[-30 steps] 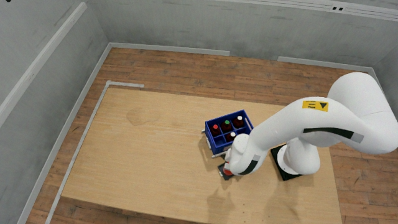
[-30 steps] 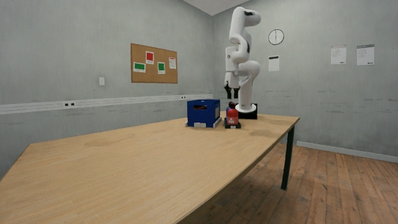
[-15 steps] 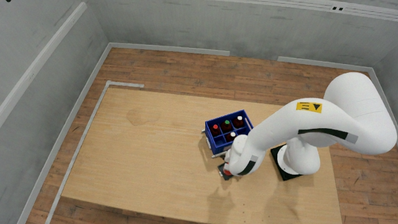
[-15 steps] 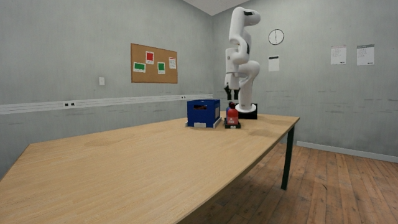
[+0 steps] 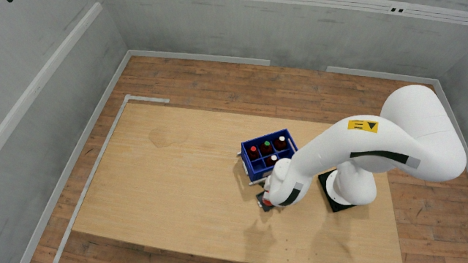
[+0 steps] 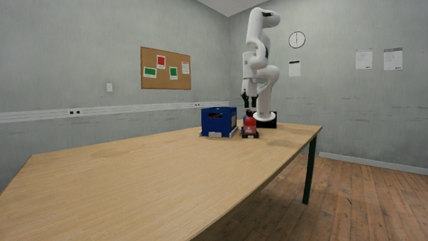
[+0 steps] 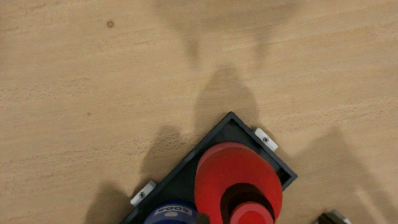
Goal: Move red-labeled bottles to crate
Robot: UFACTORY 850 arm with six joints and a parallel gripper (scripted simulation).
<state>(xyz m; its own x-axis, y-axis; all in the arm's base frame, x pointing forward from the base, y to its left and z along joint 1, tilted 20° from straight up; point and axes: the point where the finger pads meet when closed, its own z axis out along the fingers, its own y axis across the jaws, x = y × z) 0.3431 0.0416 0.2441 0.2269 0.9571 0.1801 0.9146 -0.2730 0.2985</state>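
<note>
Right now the red-labeled bottle is 11 cm below my hand. Round my hand: blue-labeled bottle: 8 cm behind, 5 cm to the right, 11 cm below; then green-labeled bottle: 15 cm behind, 9 cm to the right, 11 cm below; then dark tray: 7 cm behind, 5 cm to the right, 18 cm below.
</note>
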